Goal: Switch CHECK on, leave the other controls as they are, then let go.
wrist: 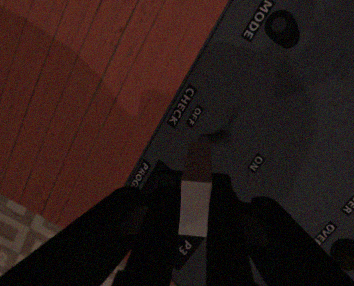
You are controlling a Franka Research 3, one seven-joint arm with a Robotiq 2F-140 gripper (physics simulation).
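Note:
The CHECK switch (218,134) is a small dark lever on the dark grey panel (280,110), between the OFF label (195,116) and the ON label (256,163). The CHECK label (181,106) lies along the panel's edge beside OFF. My gripper (198,163) is shut and empty, with its reddish tip right at the lever's near end. The tip seems to touch or overlap the lever; the dim view does not settle which. The lever's exact tilt is hard to tell, as its end is partly hidden by the tip.
A dark round MODE knob (282,28) sits at the top, beside its MODE label (257,20). A dark round control (345,253) is at the lower right by the OVER label (325,234). The PROGRAM label (140,174) and P3 label (185,247) are partly covered. Red wooden planks (75,90) lie left of the panel.

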